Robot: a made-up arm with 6 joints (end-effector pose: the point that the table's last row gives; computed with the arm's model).
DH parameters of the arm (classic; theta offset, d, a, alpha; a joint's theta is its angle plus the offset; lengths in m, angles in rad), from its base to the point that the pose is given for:
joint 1: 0 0.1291 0 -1.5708
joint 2: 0.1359 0 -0.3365 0
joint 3: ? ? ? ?
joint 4: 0 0.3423 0 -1.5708
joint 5: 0 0 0 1.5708
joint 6: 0 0.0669 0 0
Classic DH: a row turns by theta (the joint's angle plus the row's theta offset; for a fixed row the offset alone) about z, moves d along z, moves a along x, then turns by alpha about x.
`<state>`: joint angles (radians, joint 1 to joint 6).
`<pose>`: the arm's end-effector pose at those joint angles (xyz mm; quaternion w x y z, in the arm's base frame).
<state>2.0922 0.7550 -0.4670 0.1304 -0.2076 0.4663</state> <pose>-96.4 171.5 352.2 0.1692 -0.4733 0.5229 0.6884</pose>
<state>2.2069 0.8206 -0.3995 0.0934 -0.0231 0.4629</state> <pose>-120.5 163.4 299.8 0.1117 -0.5933 0.5486 0.5784</pose>
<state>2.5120 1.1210 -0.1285 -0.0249 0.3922 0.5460</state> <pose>-120.1 88.3 134.0 0.0120 -0.8303 0.5404 0.1358</pose>
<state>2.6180 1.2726 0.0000 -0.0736 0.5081 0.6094</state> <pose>-80.2 49.1 88.9 0.0185 -0.8594 0.5073 -0.0605</pose>
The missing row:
joint 3: 1.3477 0 -0.03 1.5708
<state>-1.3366 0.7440 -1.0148 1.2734 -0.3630 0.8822</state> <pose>13.1 -152.9 564.9 0.8082 0.4844 -0.2298 0.2436</pose>
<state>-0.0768 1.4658 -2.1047 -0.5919 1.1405 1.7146</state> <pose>297.3 -56.9 695.9 0.5677 0.6522 0.4671 0.1848</pose>
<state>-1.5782 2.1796 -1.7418 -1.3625 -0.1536 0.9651</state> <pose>5.4 -622.7 266.4 0.3730 0.4141 0.6952 -0.4539</pose>
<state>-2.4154 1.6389 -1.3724 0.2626 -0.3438 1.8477</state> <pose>-359.9 -311.8 437.3 0.7443 0.4826 -0.4369 -0.1489</pose>
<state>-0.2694 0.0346 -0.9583 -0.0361 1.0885 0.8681</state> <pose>-105.2 26.8 487.0 0.6540 0.3992 0.6158 0.1836</pose>
